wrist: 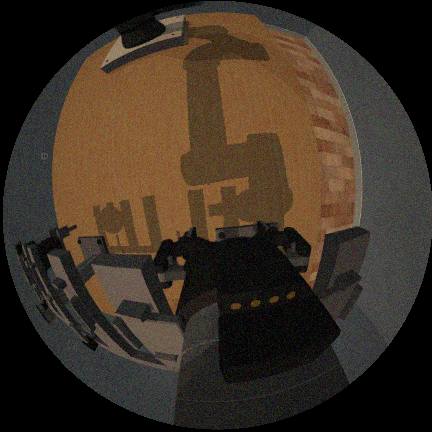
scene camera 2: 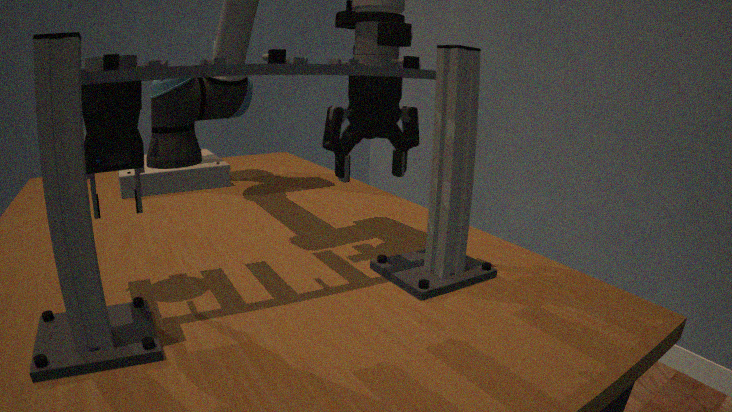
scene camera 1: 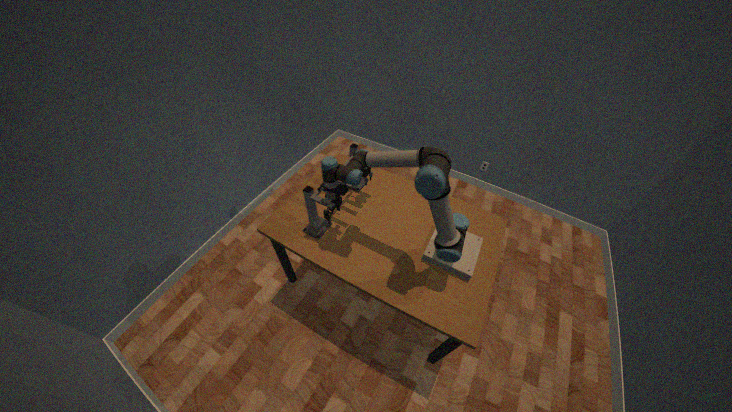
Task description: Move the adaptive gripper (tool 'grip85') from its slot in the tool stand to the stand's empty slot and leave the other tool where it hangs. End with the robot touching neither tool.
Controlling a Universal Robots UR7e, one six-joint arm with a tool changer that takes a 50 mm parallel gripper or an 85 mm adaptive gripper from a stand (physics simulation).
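Pixels of known places: end effector, tool point: (scene camera 2: 376, 55); arm's base, origin of the base link: (wrist: 143, 36) (scene camera 2: 174, 162).
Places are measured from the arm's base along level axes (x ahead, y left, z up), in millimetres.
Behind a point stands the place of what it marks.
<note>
The adaptive gripper (my gripper) (scene camera 2: 371, 166) (scene camera 1: 330, 212) @(z 134, x 586, y 321 mm) hangs upright in the tool stand's slot by the right post in scene camera 2, its two fingers apart with nothing between them. The arm's tool changer (scene camera 2: 376, 46) @(z 256, x 626, y 272 mm) is down on its top, with no visible gap in that view. In the wrist view the black gripper body (wrist: 240, 260) @(z 219, x 557, y 276 mm) sits between two stand plates. The parallel gripper (scene camera 2: 112, 125) hangs by the left post. The tool stand (scene camera 2: 453, 153) @(z 124, x 727, y 336 mm) (scene camera 1: 311, 207) @(z 143, x 686, y 366 mm) (wrist: 120, 280) @(z 227, x 569, y 227 mm) has its empty slot between the two tools. The coupling faces are hidden.
The stand's left post (scene camera 2: 64, 168) @(z 142, x 784, y -100 mm) and its base plate (scene camera 2: 128, 353) @(z -43, x 801, y -64 mm) rise from the wooden table (scene camera 2: 317, 358) @(z -55, x 833, y 127 mm) (scene camera 1: 384, 214) @(z -55, x 431, y 4 mm). The robot's base block (scene camera 2: 176, 179) @(z -23, x 98, y 5 mm) (scene camera 1: 473, 255) @(z 0, x -156, y -25 mm) (wrist: 170, 40) @(z -16, x 83, y 110 mm) is at the other end. A wall outlet (scene camera 1: 484, 165) is behind.
</note>
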